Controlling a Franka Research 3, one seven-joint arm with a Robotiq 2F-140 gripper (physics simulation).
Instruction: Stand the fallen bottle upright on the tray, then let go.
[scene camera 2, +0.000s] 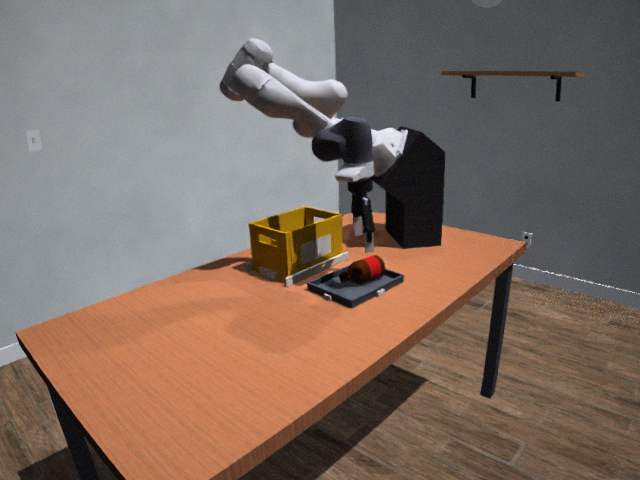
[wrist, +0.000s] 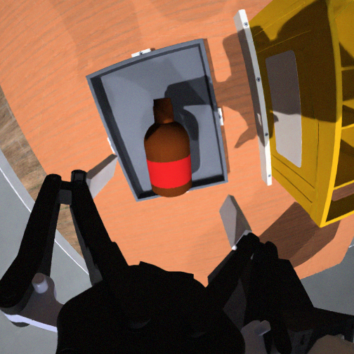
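Note:
A brown bottle with a red label lies on its side in the shallow dark grey tray. In the wrist view its neck points up the picture, toward the tray's far part, and its base is at the tray's near wall. My gripper is open, with nothing between its fingers. It hangs above and behind the tray in the scene view, apart from the bottle. In the wrist view the fingertips stand to the left and right of the bottle's base end.
A yellow crate with inner dividers stands beside the tray. A white strip runs along the table between the crate and the tray. The robot's black pedestal stands at the table's back end.

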